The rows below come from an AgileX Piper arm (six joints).
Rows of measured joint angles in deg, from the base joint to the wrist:
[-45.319 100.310 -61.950 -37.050 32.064 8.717]
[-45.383 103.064 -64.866 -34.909 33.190 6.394]
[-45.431 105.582 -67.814 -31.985 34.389 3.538]
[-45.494 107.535 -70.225 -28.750 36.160 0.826]
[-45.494 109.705 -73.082 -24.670 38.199 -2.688]
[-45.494 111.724 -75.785 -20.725 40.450 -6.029]
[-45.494 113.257 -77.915 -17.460 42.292 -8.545]
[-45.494 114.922 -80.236 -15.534 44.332 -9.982]
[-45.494 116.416 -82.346 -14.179 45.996 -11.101]
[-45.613 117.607 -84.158 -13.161 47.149 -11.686]
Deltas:
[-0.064 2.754 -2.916 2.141 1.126 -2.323]
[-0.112 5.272 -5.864 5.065 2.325 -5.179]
[-0.175 7.225 -8.275 8.300 4.096 -7.891]
[-0.175 9.395 -11.132 12.380 6.135 -11.405]
[-0.175 11.414 -13.835 16.325 8.386 -14.746]
[-0.175 12.947 -15.965 19.590 10.228 -17.262]
[-0.175 14.612 -18.286 21.516 12.268 -18.699]
[-0.175 16.106 -20.396 22.871 13.932 -19.818]
[-0.294 17.297 -22.208 23.889 15.085 -20.403]

